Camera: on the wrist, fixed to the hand. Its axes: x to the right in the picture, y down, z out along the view.
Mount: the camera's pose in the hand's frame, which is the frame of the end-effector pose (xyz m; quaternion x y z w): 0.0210 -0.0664 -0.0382 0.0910 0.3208 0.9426 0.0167
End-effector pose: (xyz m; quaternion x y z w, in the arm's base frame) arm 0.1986 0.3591 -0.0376 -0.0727 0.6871 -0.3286 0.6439
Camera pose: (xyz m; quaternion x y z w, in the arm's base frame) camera 0.1381 0.3104 -0.0207 0.8105 0.2567 0.5156 0.1067
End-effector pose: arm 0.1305 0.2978 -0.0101 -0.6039 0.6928 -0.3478 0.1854
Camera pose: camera 0.1474 0.2855 0.0665 0.7714 0.6086 -0.0878 0.1636
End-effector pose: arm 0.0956 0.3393 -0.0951 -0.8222 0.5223 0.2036 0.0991
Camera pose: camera 0.1719 0.3366 -0.0733 -0.4223 -0.8340 0.2145 0.2830
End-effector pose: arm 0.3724 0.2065 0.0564 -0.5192 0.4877 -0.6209 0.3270
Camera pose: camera 0.3371 0.2181 0.1266 0.6800 0.5460 0.0869 0.4816
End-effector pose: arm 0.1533 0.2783 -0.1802 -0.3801 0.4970 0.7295 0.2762
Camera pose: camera 0.2041 0.2666 -0.2401 -0.2532 -0.5216 -0.1054 0.8079
